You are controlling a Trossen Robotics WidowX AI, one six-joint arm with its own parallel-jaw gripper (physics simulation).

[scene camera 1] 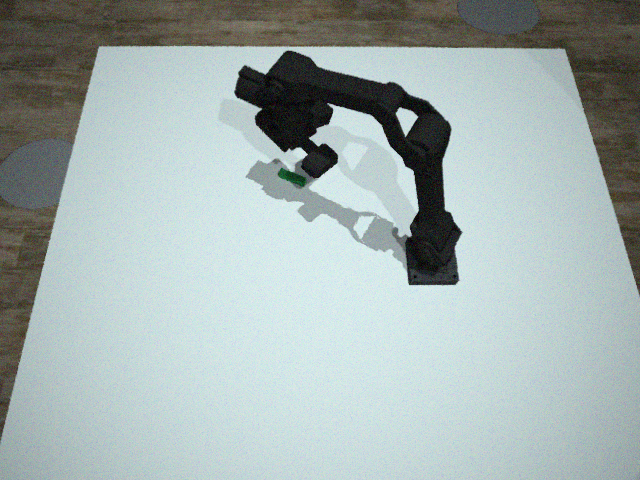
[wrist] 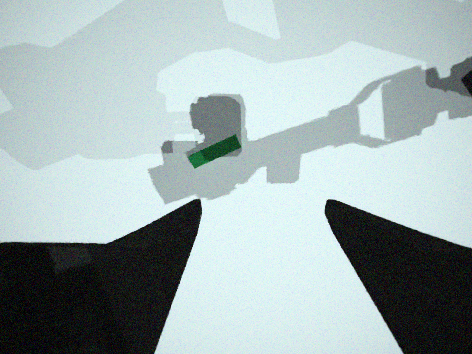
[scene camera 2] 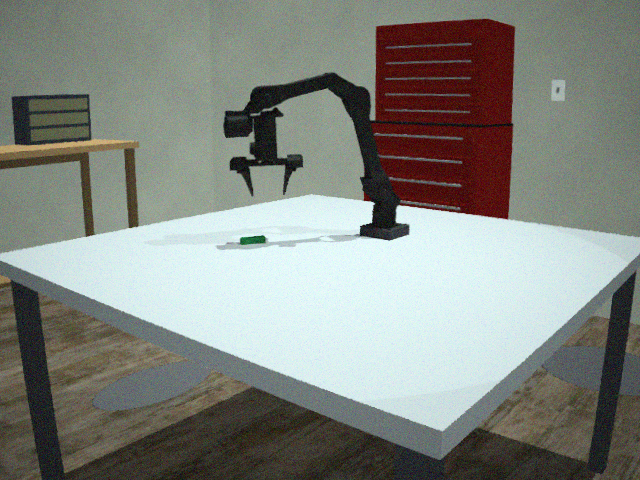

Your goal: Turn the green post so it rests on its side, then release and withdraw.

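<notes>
The green post [scene camera 1: 292, 177] [scene camera 2: 252, 239] [wrist: 215, 151] lies on its side on the white table [scene camera 1: 258, 335] [scene camera 2: 336, 310], in the arm's shadow. My gripper [scene camera 2: 268, 194] [wrist: 262, 205] is open and empty, with its fingers pointing down. It hangs well above the table and the post, apart from both. In the wrist view the post lies beyond the fingertips, nearer the left finger's side. In scene camera 1 the fingertips are mostly hidden by the gripper's own body.
The arm's base [scene camera 1: 433, 271] [scene camera 2: 384, 230] stands on the table, to the right of the post in both scene views. Behind the table stand a red drawer cabinet [scene camera 2: 493, 103] and a wooden side table [scene camera 2: 131, 180] bearing a small drawer unit [scene camera 2: 21, 119].
</notes>
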